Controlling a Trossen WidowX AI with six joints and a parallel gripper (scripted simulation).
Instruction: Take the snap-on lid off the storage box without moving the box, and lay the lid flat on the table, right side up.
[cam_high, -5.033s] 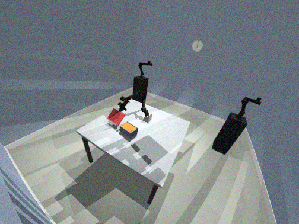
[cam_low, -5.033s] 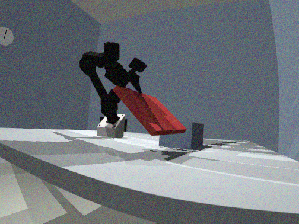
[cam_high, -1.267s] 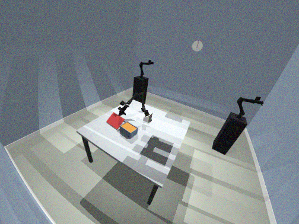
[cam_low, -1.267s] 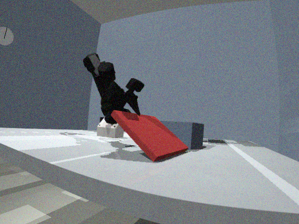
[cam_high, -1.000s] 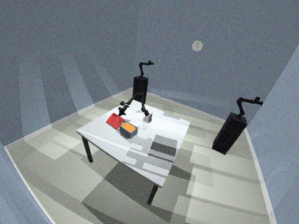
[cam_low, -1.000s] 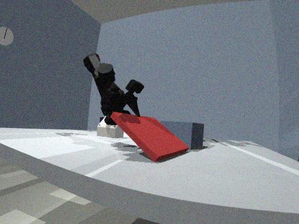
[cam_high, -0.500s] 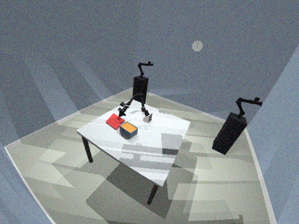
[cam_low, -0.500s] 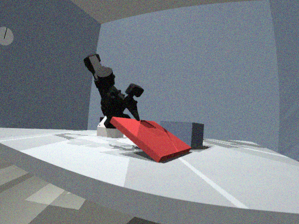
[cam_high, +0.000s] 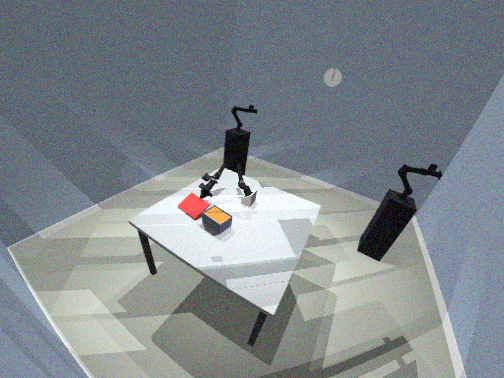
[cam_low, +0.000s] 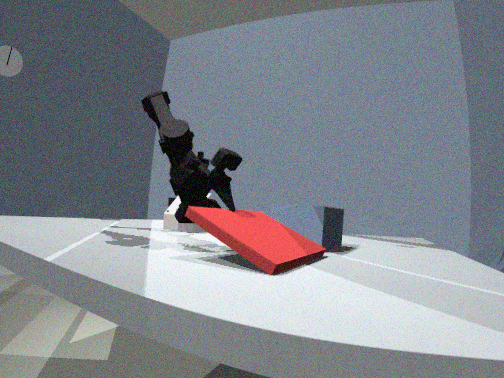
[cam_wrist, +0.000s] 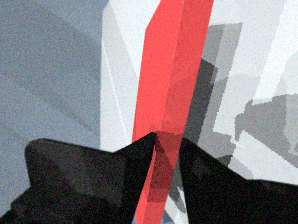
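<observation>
Right now the red lid is 80 mm ahead of my gripper tip and 30 mm below it. Round my gripper tip: blue-grey storage box (70 mm ahead, 280 mm to the left, 20 mm below).
</observation>
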